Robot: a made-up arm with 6 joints.
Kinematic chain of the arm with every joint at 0, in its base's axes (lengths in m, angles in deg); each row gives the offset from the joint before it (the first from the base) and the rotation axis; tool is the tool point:
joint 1: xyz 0 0 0.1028 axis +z
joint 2: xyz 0 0.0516 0 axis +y
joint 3: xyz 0 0 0.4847 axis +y
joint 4: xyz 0 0 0.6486 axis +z
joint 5: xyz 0 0 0 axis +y
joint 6: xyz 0 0 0.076 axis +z
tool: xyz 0 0 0
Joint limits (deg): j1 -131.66..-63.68 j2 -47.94..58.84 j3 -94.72..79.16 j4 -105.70..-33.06 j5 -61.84..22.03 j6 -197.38..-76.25
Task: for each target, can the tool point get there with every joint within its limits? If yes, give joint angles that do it. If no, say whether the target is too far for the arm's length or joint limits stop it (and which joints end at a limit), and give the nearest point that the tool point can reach.
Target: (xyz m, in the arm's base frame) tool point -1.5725 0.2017 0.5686
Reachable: no: too far | nearest point -0.5774 -0.6837 0.5686 | short by 1.332 m
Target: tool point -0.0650 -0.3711 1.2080
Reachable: yes | joints -117.24 6.54 20.14 -82.50 -53.39 -114.04
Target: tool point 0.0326 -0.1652 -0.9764
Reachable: no: joint limits stop it (at a limit: joint 2, joint 3, joint 4, joint 5) | nearest point 0.1702 -0.8623 -0.1967 | short by 1.055 m
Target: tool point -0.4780 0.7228 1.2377
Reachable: no: too far | nearest point -0.3016 0.6618 1.0623 | short by 0.256 m
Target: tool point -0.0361 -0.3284 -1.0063
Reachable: no: joint limits stop it (at a limit: joint 2, joint 3, joint 4, joint 5) | nearest point -0.0960 -0.8736 -0.1967 | short by 0.978 m
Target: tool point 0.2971 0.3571 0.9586
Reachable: yes | joints -123.79 17.56 -74.62 -96.28 2.48 -157.71
